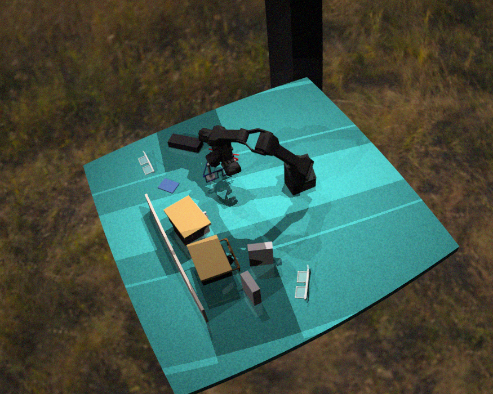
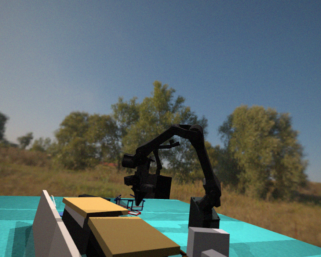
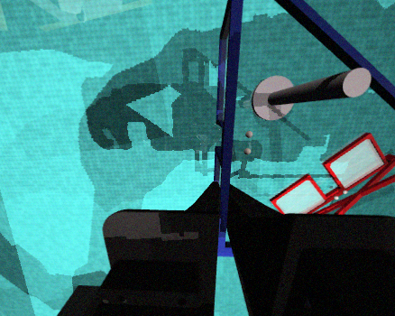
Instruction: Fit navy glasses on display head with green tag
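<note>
My gripper tip is now 50 mm short of the round base, 70 mm to the left of it and 40 mm above it. Round my gripper tip: blue flat patch: 230 mm ahead, 140 mm to the right, 60 mm below; then long board: 400 mm ahead, 220 mm to the left, 10 mm below; then dark box: 40 mm ahead, 310 mm to the right, 40 mm below.
</note>
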